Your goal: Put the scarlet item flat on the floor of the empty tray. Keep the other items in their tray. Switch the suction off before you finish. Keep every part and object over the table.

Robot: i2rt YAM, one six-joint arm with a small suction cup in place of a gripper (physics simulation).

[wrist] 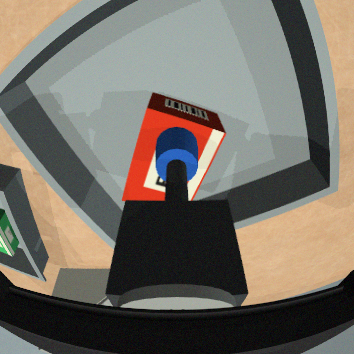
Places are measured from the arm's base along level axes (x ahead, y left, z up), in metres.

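Pixels of known places: hand, its tool point: (175, 139).
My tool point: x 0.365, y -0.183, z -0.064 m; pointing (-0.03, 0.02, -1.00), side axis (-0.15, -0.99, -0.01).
Note:
For each thing: its top centre in the pictures, then the offset to it from my tool point. "spot": a spot on its surface instead.
- scarlet item, centre of its top: (167, 171) dz +0.012, dx -0.019, dy +0.009 m
- empty tray, a spot on its surface: (320, 115) spot: dz +0.000, dx +0.009, dy -0.117 m
- grey tray, a spot on its surface: (34, 220) spot: dz -0.039, dx -0.118, dy +0.237 m
- green item, a spot on its surface: (8, 240) spot: dz -0.011, dx -0.137, dy +0.304 m
The scarlet item (139, 150) is a red box with a white label and a dark red end with a barcode. It hangs from my suction gripper (177, 145), whose blue cup is against its upper face. The box is over the near part of the empty tray (320, 115), apparently above the floor, with soft shadows on the floor around it. The exact gap below it is hidden. The near end of the box is hidden behind my black wrist part. The tray is grey with dark inner walls.
At the left edge, part of another grey tray (34, 220) shows, with a green item (8, 240) inside. A grey-green flat piece (80, 284) lies at the lower left. The empty tray's right and near walls stand close to the held box.

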